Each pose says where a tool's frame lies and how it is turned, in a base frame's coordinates. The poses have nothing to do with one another.
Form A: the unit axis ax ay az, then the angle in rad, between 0 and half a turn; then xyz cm.
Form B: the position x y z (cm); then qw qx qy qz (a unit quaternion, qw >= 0). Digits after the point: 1 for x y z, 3 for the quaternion.
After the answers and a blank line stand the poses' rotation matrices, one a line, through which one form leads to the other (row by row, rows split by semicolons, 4 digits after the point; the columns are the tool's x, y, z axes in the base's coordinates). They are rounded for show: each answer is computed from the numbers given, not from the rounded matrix.
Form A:
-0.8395, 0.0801, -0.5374, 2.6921, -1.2, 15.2, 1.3
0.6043, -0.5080, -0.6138, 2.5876, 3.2, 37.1, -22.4
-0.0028, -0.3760, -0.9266, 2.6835, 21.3, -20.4, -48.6
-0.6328, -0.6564, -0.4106, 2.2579, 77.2, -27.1, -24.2
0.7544, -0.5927, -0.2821, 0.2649, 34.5, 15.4, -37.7
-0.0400, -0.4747, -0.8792, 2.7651, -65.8, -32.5, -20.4
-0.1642, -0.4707, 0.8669, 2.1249, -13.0, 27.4, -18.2
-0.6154, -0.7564, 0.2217, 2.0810, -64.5, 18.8, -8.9
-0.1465, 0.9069, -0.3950, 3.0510, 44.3, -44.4, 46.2
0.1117, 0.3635, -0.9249, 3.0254, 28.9, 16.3, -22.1
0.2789, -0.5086, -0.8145, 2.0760, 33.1, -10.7, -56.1
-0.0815, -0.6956, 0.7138, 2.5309, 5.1, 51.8, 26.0
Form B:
-1.2, 15.2, 1.3, 0.223, -0.818, 0.078, -0.524
3.2, 37.1, -22.4, 0.273, 0.581, -0.489, -0.590
21.3, -20.4, -48.6, 0.227, -0.003, -0.366, -0.902
77.2, -27.1, -24.2, 0.428, -0.572, -0.593, -0.371
34.5, 15.4, -37.7, 0.991, 0.100, -0.078, -0.037
-65.8, -32.5, -20.4, 0.187, -0.039, -0.466, -0.864
-13.0, 27.4, -18.2, 0.487, -0.143, -0.411, 0.757
-64.5, 18.8, -8.9, 0.506, -0.531, -0.653, 0.191
44.3, -44.4, 46.2, 0.045, -0.146, 0.906, -0.395
28.9, 16.3, -22.1, 0.058, 0.112, 0.363, -0.923
33.1, -10.7, -56.1, 0.508, 0.240, -0.438, -0.702
5.1, 51.8, 26.0, 0.301, -0.078, -0.663, 0.681

0.4389 0.1057 0.8923; -0.3613 -0.8885 0.2830; 0.8227 -0.4466 -0.3517
-0.1747 -0.2451 -0.9536; -0.8910 -0.3729 0.2591; -0.4191 0.8949 -0.1533
-0.8969 0.4118 -0.1614; -0.4078 -0.6287 0.6621; 0.1712 0.6597 0.7318
0.0202 0.9964 -0.0828; 0.3615 0.0699 0.9298; 0.9322 -0.0487 -0.3587
0.9850 0.0583 -0.1626; -0.0895 0.9774 -0.1917; 0.1478 0.2033 0.9679
-0.9269 0.3599 -0.1067; -0.2866 -0.4950 0.8202; 0.2424 0.7908 0.5620
-0.4850 -0.6192 -0.6175; 0.8551 -0.1881 -0.4831; 0.1830 -0.7624 0.6207
0.0753 0.4993 -0.8631; 0.8863 0.3632 0.2874; 0.4570 -0.7866 -0.4152
-0.9531 -0.2295 0.1976; -0.3009 0.6457 -0.7018; 0.0335 -0.7283 -0.6845
-0.9684 0.1882 -0.1638; -0.0263 -0.7299 -0.6831; -0.2481 -0.6572 0.7118
-0.3685 0.5023 -0.7822; -0.9233 -0.1001 0.3708; 0.1079 0.8589 0.5006
-0.8072 -0.3062 -0.5047; 0.5125 0.0610 -0.8565; 0.2930 -0.9500 0.1077

